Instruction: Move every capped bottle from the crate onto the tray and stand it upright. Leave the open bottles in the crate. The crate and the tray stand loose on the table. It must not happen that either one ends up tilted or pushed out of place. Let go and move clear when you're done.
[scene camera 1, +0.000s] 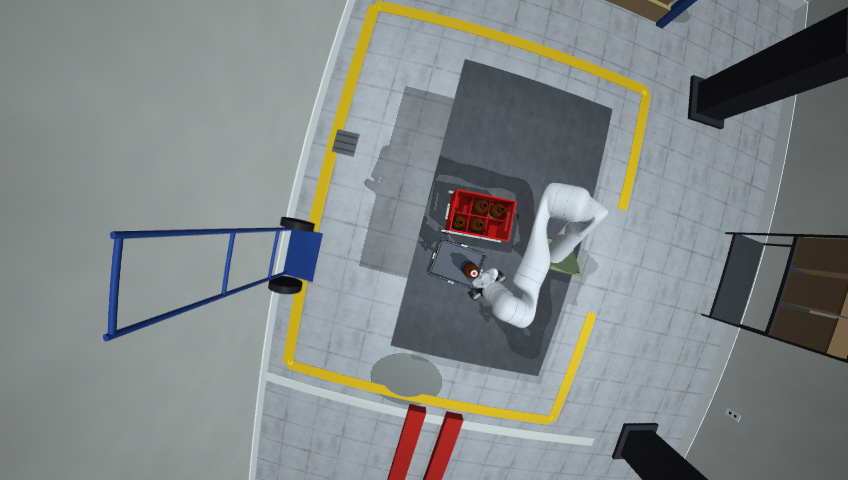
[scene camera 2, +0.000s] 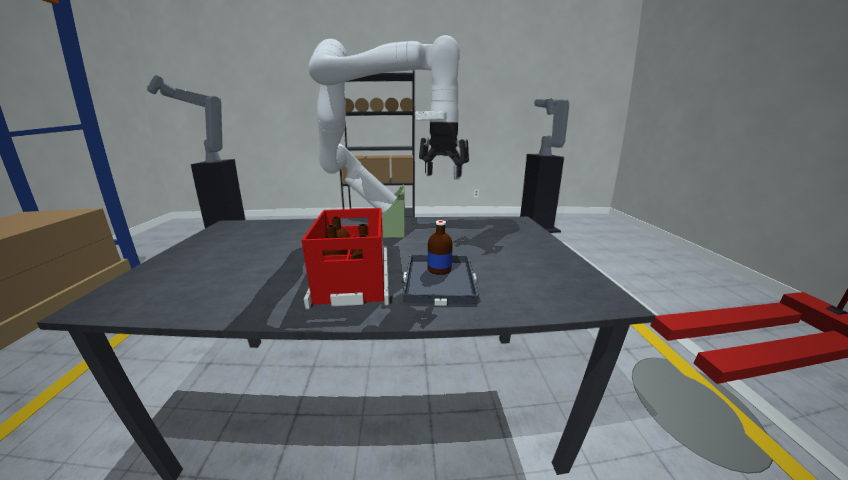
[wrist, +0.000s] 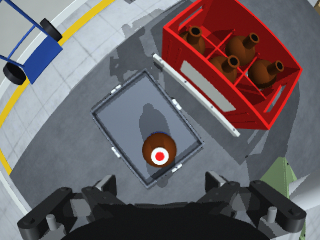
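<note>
I am looking at a grey tray (wrist: 138, 108), and I can see a red crate (scene camera 2: 333, 274) too. My own gripper (scene camera 2: 442, 177) is visible to me as well, and the wrist view shows me that same gripper (wrist: 160, 184).
</note>
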